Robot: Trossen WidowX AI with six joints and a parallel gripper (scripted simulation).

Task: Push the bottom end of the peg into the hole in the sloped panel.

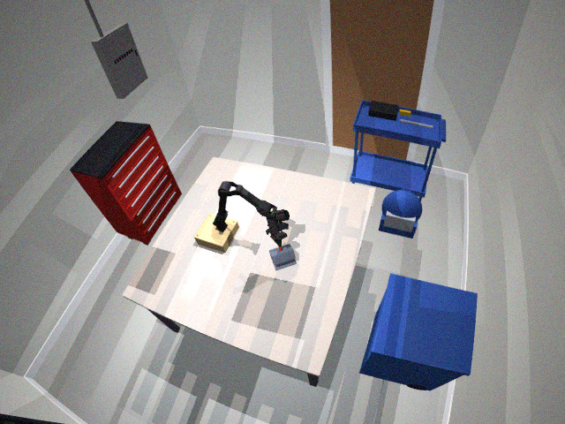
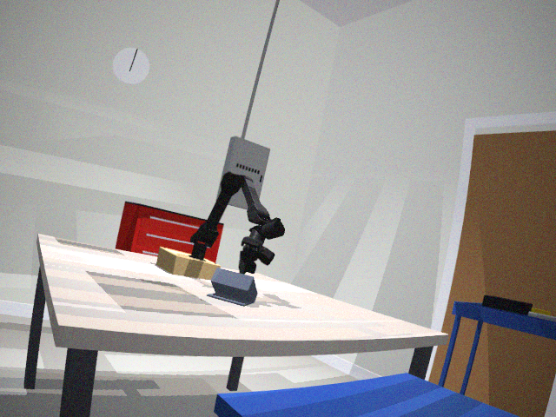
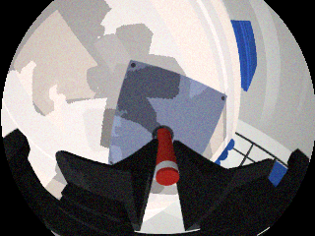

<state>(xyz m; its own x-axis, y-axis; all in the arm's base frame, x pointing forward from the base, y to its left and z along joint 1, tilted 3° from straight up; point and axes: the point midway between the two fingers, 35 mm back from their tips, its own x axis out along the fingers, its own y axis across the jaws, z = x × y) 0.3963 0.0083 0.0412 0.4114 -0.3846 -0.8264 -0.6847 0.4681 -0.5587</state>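
Right now the grey-blue sloped panel is 2 cm ahead of my gripper tip, 2 cm to the right of it and 4 cm below it. From my gripper tip the other things lie so: red peg (1 cm behind, 1 cm to the left, 1 cm above).
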